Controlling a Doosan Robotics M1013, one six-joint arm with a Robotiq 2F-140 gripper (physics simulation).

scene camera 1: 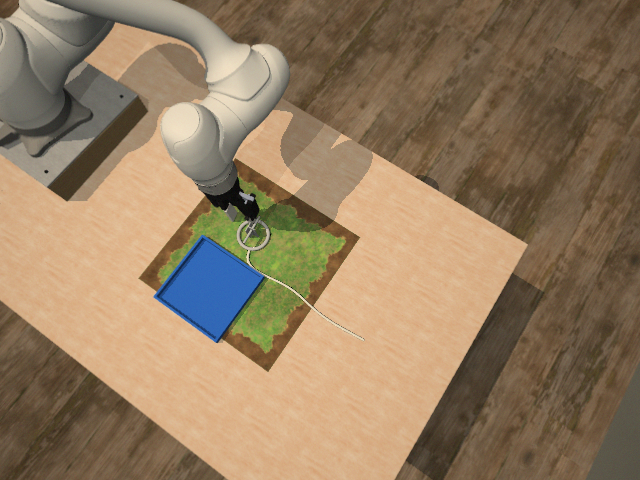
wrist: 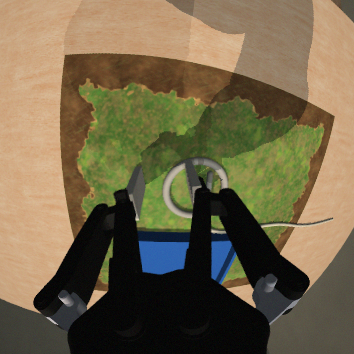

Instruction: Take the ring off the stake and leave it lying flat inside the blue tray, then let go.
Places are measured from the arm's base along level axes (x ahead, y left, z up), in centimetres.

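Where they show: gripper, between the fingertips: (scene camera 1: pixel 244 219) (wrist: pixel 163 173); arm's base, origin of its link: (scene camera 1: pixel 45 115).
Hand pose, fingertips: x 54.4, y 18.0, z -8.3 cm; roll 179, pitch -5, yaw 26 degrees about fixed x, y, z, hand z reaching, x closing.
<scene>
Things, the pixels of their top centre, and the offset from my fingertips. "spot": a spot on its surface instead. Level surfaces: height alone.
- pale grey ring, a spot on its surface: (wrist: pixel 167 192) spot: dx +1.1, dy -2.2, dz +0.2 cm
- thin grey stake, centre of its top: (wrist: pixel 210 210) (scene camera 1: pixel 251 228) dx +4.8, dy -0.8, dz +4.9 cm
- blue tray, centre of its top: (wrist: pixel 173 280) (scene camera 1: pixel 208 286) dx +7.1, dy -17.9, dz +1.5 cm
- green mat with brown borders, height of its surface: dz -0.6 cm
- thin white cord, a spot on its surface: (wrist: pixel 290 225) spot: dx +25.9, dy -3.7, dz +0.0 cm
- wooden table, height of its surface: dz -0.6 cm
A pale grey ring (scene camera 1: pixel 264 245) (wrist: pixel 167 192) is around a thin grey stake (scene camera 1: pixel 248 238) (wrist: pixel 210 177) on the green patch. My gripper (scene camera 1: pixel 241 222) (wrist: pixel 163 173) is partly open, with a gap between its fingers. In the wrist view the right finger overlaps the ring's opening and the left finger is outside the ring, so the ring's left side shows between them without visible contact. Their exact height over the ring is hard to tell. The blue tray (scene camera 1: pixel 209 289) (wrist: pixel 165 255) is beside the ring, with no object in it.
A green mat with brown borders (scene camera 1: pixel 305 248) (wrist: pixel 120 115) lies under the stake and partly under the tray. A thin white cord (scene camera 1: pixel 281 283) (wrist: pixel 290 225) runs from near the ring past the tray's corner onto the wooden table (scene camera 1: pixel 413 268).
</scene>
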